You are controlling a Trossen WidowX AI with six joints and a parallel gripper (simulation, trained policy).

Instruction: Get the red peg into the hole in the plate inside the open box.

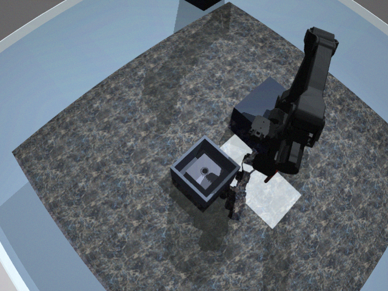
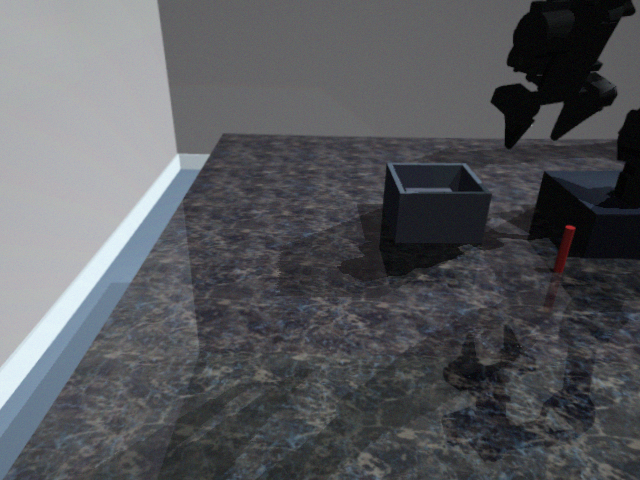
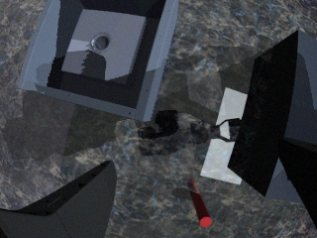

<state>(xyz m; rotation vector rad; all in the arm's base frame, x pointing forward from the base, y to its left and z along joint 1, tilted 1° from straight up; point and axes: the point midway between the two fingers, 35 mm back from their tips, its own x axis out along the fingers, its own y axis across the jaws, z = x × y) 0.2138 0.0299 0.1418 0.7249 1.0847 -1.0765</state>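
The red peg is 5 cm behind my gripper tip, 9 cm to the left of it and 15 cm below it. The rest, counted from my gripper tip: dark box: 12 cm ahead, 9 cm to the right, 16 cm below; then light grey plate: 12 cm ahead, 9 cm to the right, 14 cm below.
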